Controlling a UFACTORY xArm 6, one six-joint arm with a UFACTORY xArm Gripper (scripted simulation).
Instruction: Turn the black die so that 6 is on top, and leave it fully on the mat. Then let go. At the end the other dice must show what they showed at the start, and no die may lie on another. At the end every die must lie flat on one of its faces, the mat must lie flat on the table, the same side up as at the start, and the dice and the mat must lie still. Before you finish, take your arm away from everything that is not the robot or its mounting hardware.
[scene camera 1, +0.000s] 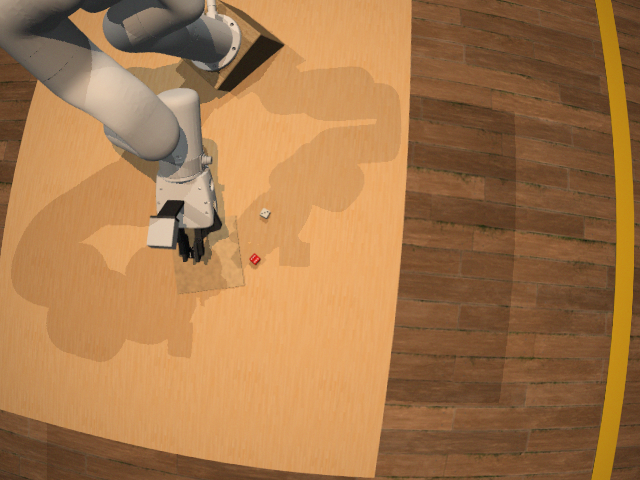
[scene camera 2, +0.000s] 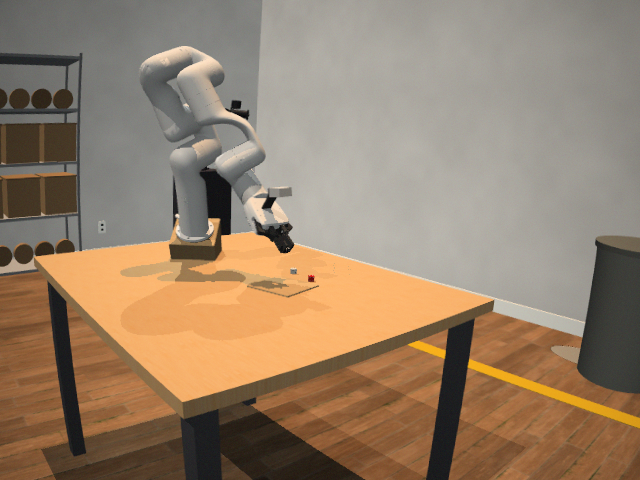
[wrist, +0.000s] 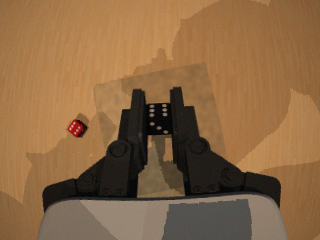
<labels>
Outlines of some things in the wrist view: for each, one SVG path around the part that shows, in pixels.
My gripper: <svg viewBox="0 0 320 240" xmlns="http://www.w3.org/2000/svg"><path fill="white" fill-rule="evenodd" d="M288 235L279 210L281 184L279 180L272 176L248 171L246 173L242 172L238 167L213 152L209 142L199 135L194 106L184 106L182 88L173 87L173 89L170 89L173 164L177 164L178 170L183 173L185 196L137 198L138 174L144 170L144 165L147 165L148 130L145 91L133 89L130 109L123 109L121 113L118 139L109 144L106 155L83 172L77 179L72 178L47 186L43 190L42 198L45 213L40 224L37 240L288 240Z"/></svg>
A tan mat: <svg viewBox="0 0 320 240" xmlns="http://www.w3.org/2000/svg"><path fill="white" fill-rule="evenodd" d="M171 134L148 135L148 165L145 165L145 169L138 174L137 196L184 187L183 173L177 169L177 164L173 164ZM206 63L160 70L94 86L105 153L108 145L118 138L121 113L123 109L130 109L133 89L142 88L142 90L145 90L146 104L170 103L170 89L179 86L182 88L184 106L194 106L200 137L209 141L213 152L228 161L219 114Z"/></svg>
A black die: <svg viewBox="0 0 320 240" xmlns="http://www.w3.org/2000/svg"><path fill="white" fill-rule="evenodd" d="M147 104L146 123L148 135L170 135L170 103Z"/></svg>
</labels>
